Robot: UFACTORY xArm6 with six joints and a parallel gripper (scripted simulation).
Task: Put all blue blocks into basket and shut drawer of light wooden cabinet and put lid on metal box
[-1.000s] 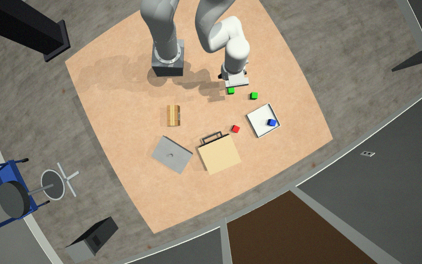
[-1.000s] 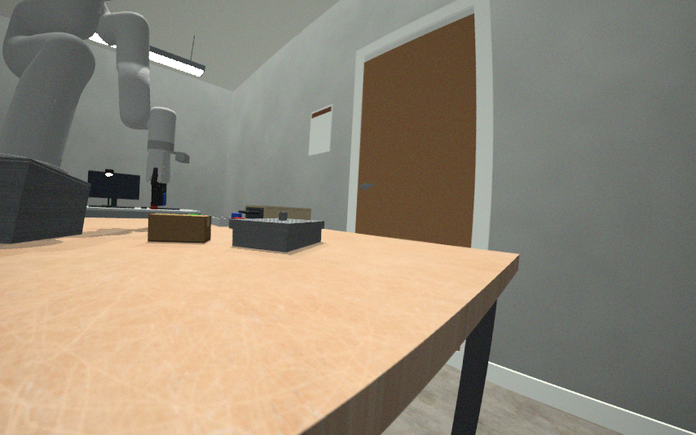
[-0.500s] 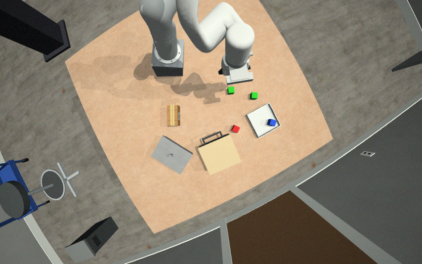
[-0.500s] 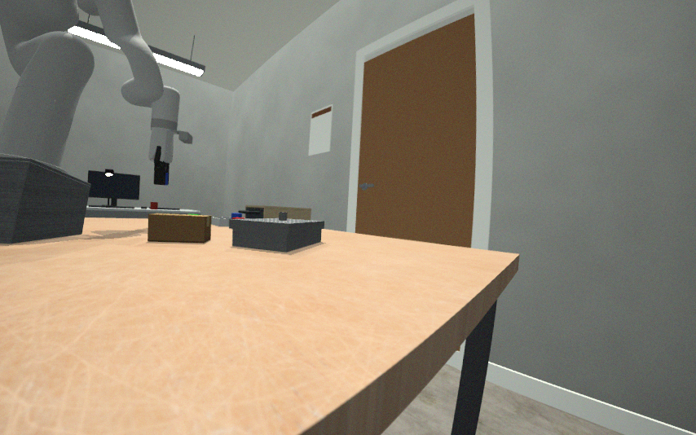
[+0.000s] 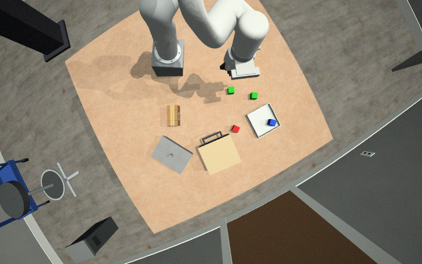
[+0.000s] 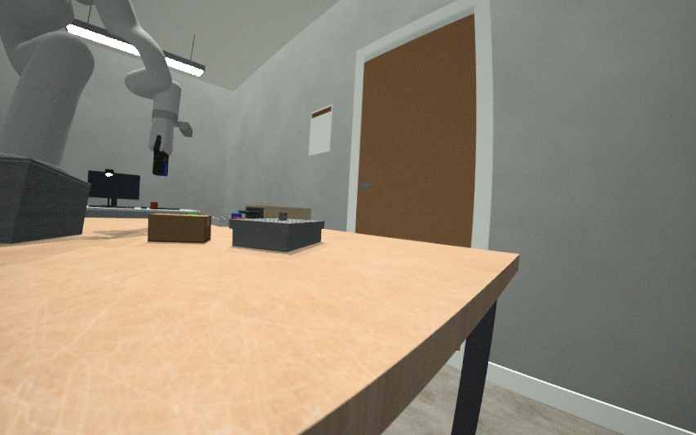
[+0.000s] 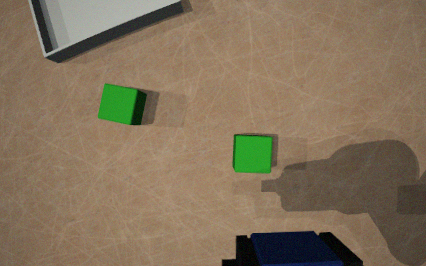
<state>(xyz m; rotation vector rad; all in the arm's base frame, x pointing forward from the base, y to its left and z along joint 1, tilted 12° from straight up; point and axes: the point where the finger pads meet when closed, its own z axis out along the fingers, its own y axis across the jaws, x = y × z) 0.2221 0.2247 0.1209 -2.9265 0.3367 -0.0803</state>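
The white basket is 26 cm ahead of my hand, 10 cm to the left of it and 17 cm below it. Also, from my hand: light wooden cabinet 33 cm ahead, 19 cm to the right, 15 cm below; small brown box 6 cm ahead, 35 cm to the right, 15 cm below; red block 25 cm ahead, 6 cm to the right, 17 cm below.
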